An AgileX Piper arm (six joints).
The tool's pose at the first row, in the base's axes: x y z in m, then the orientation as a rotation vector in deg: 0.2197 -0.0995 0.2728 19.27 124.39 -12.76
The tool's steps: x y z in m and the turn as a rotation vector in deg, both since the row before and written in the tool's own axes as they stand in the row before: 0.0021 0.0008 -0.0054 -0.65 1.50 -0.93; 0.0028 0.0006 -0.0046 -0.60 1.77 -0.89; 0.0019 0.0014 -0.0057 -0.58 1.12 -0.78; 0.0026 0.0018 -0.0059 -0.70 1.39 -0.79; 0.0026 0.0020 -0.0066 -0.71 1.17 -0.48; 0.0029 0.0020 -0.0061 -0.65 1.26 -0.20
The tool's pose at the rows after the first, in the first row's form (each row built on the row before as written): 0.2146 -0.0969 0.2742 18.16 126.09 -12.38; 0.2097 -0.0947 0.2747 17.15 128.04 -12.00; 0.2047 -0.0917 0.2767 16.15 129.32 -11.64; 0.1992 -0.0882 0.2784 15.11 130.87 -11.12; 0.1933 -0.0845 0.2807 14.37 132.14 -10.44; 0.1875 -0.0809 0.2826 13.99 133.44 -9.68
